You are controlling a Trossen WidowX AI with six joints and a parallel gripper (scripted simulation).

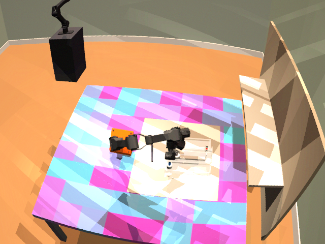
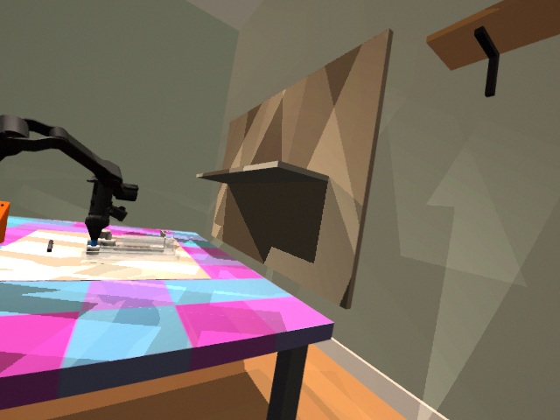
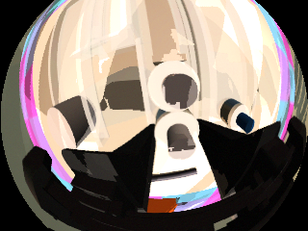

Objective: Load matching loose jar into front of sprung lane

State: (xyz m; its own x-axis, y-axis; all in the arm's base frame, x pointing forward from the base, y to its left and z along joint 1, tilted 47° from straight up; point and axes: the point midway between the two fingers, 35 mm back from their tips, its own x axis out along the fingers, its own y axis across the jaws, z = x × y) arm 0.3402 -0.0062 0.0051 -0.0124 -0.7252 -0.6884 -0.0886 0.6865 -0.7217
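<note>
My gripper tip is 120 mm past the thin dark rod, 20 mm to the right of it and 20 mm above it. From my gripper tip the other things lie so: clear sprung lane (140 mm ahead, 40 mm to the left, 10 mm below); then red mark (220 mm ahead, 60 mm to the left, 40 mm above); then pusher plate (140 mm ahead, 40 mm to the left, 20 mm above).
</note>
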